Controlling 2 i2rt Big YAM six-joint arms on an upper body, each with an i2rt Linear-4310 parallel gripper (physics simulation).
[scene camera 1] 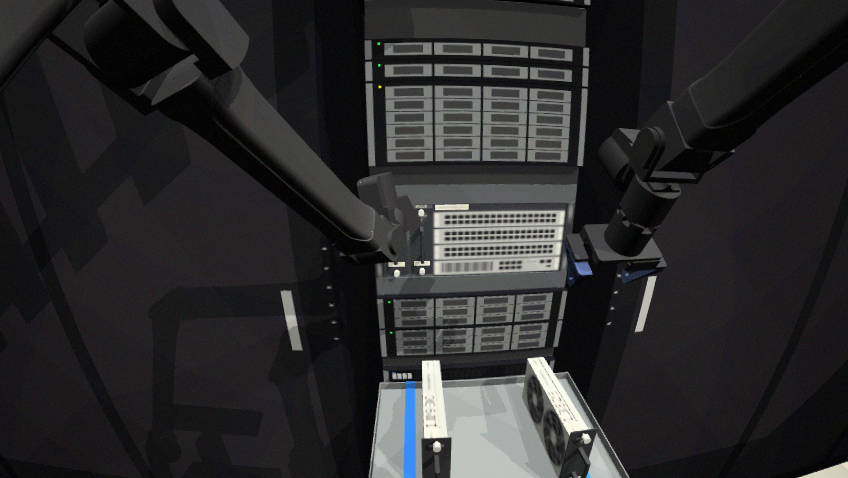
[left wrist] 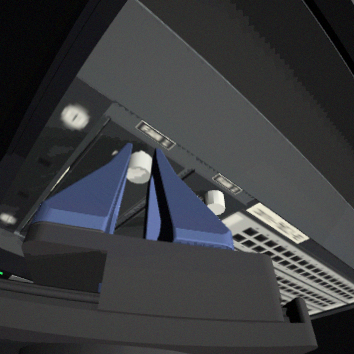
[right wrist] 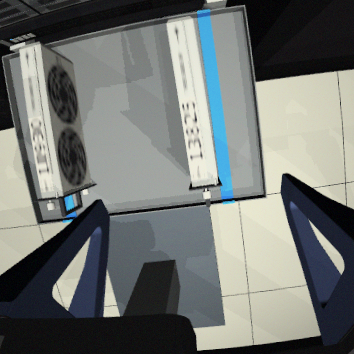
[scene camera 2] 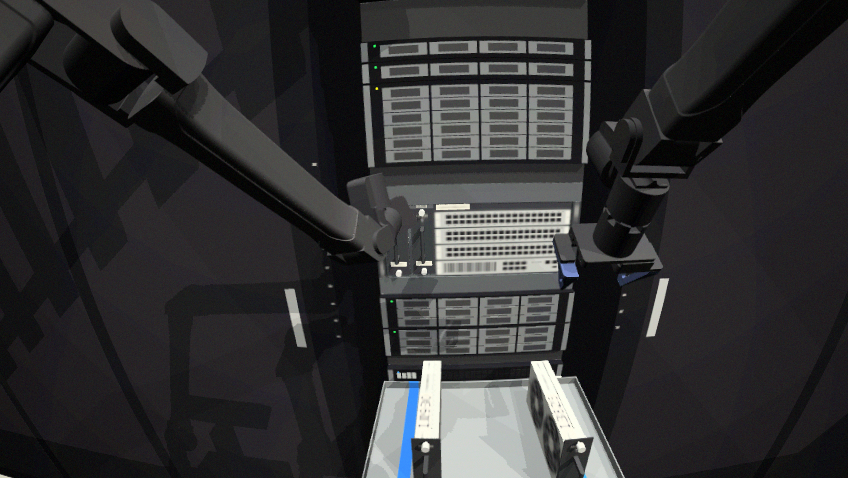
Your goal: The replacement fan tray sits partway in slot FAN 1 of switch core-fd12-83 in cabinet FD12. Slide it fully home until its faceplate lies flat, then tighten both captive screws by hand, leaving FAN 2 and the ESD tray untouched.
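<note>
The FAN 1 fan tray's dark faceplate [left wrist: 102, 152] sits in the left slot of the switch [scene camera 1: 498, 240] [scene camera 2: 501, 240]; whether it lies flat is unclear. My left gripper [left wrist: 141, 154] is shut on its upper white captive screw [left wrist: 139, 167], which shows between the blue fingertips. The left arm hides this grip in both scene views. FAN 1's lower screw [scene camera 1: 396, 273] [scene camera 2: 398, 273] shows below the left wrist. FAN 2's upper screw [left wrist: 215, 202] [scene camera 1: 421, 212] [scene camera 2: 421, 212] is just right of the left gripper. My right gripper [scene camera 1: 602, 277] [scene camera 2: 595, 279] [right wrist: 190, 194] is open and empty, right of the switch.
The ESD tray [scene camera 1: 486, 415] [scene camera 2: 486, 415] [right wrist: 115, 150] stands below the cabinet front. It holds two upright fan units, one [scene camera 1: 432, 397] [scene camera 2: 429, 397] [right wrist: 192, 105] beside a blue strip and one [scene camera 1: 555, 403] [scene camera 2: 555, 403] [right wrist: 45, 120] with visible fans. Server units fill the cabinet above and below the switch.
</note>
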